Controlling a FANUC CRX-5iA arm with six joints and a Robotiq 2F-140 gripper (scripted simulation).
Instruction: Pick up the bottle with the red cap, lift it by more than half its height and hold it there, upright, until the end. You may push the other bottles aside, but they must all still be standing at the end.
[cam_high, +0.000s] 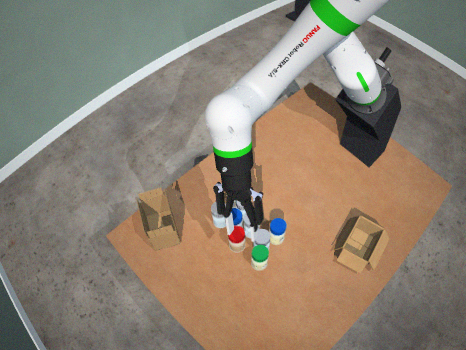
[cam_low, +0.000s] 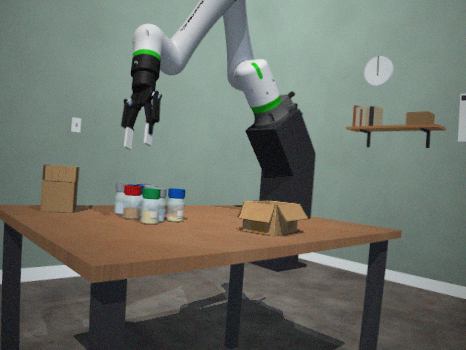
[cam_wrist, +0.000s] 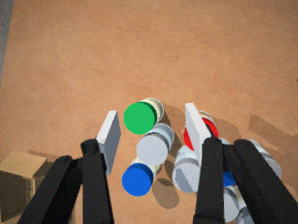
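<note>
Now: hand 3 cm past the red-capped bottle, 6 cm to the left of it and 21 cm above it.
</note>
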